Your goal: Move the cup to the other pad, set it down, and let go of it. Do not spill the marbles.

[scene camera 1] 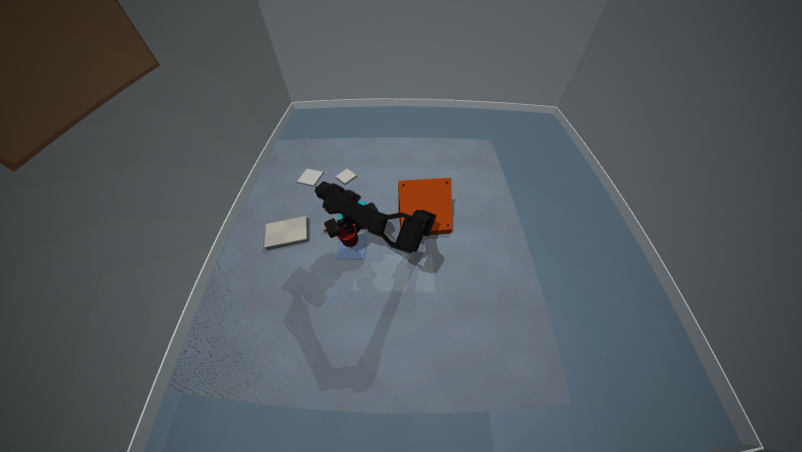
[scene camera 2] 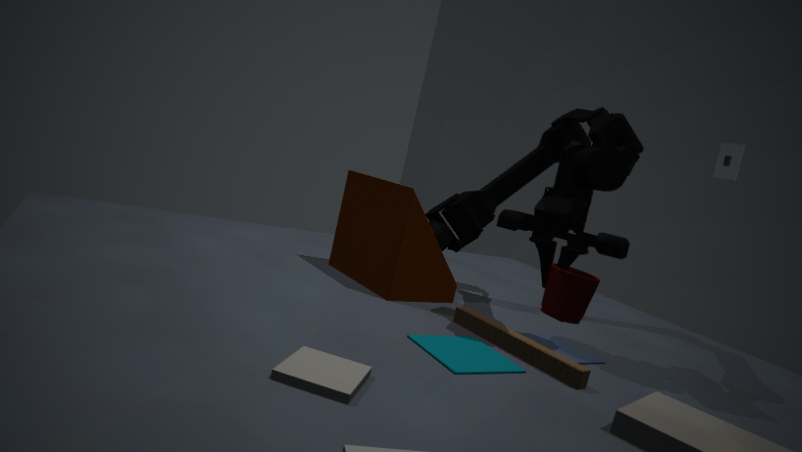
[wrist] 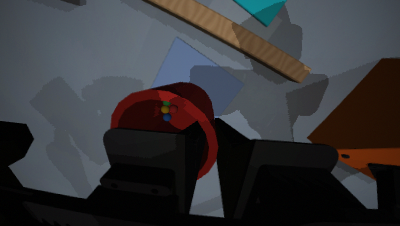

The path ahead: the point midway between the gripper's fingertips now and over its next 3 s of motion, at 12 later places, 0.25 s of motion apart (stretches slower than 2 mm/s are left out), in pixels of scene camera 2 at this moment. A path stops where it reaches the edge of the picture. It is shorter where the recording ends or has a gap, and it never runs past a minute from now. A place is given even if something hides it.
My gripper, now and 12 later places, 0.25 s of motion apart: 547,288; 546,288; 541,287; 534,286; 527,285; 519,284; 512,283; 505,282; 497,282; 489,281; 480,280; 471,279; 463,280
